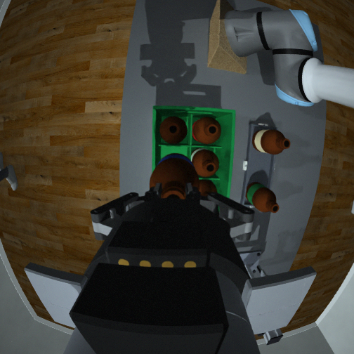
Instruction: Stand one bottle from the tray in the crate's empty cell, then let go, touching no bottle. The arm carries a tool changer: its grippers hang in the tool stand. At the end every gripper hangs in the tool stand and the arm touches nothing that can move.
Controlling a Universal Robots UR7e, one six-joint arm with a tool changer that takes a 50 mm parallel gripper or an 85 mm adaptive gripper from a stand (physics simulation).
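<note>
My gripper (173, 193) is shut on a brown bottle with a blue band (174, 172), held over the left side of the green crate (232, 155). The bottle hides part of the crate. The crate's empty cell (171, 151) shows partly behind the bottle, in the left column below a brown bottle (173, 130). In the right column stand a brown bottle (206, 130), a white-banded bottle (205, 163) and another bottle (206, 188), partly hidden by the gripper. The grey tray (258, 167) holds a cream-banded bottle (268, 141) and a green-banded bottle (262, 197).
A tan speckled block (226, 52) stands at the top, beside the arm's grey and white links (292, 60). The tray lies right of the crate. Metal parts (253, 262) show at the lower right, partly behind the gripper; whether they belong to the tool stand is unclear.
</note>
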